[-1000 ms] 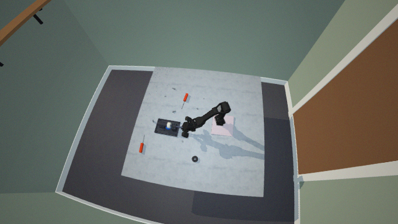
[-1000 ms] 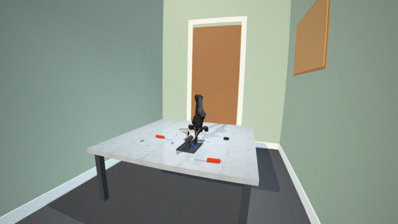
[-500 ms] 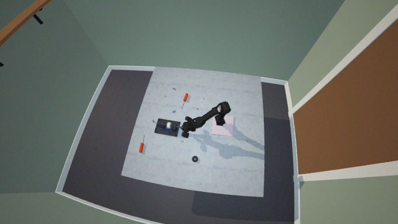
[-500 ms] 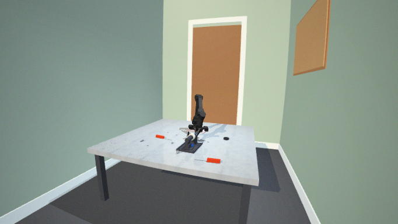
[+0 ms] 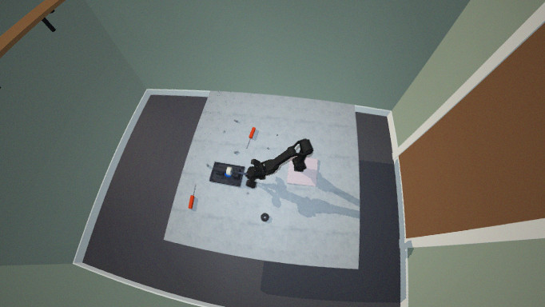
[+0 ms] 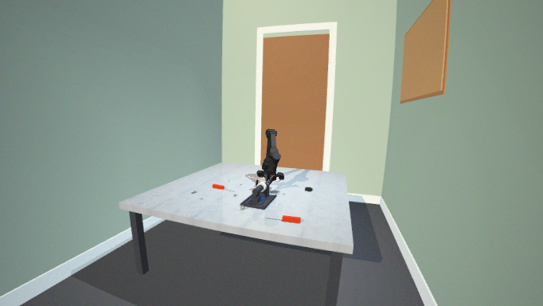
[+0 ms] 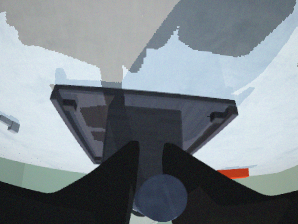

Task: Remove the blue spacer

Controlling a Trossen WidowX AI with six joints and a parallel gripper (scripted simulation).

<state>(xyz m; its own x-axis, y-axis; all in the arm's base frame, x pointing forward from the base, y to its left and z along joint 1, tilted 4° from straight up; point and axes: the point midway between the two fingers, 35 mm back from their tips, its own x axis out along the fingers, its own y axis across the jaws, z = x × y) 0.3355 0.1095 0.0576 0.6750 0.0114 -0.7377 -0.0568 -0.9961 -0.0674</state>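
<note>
My gripper tip is 15 cm short of the baseplate, 1 cm to the left of it and 1 cm above it.
</note>
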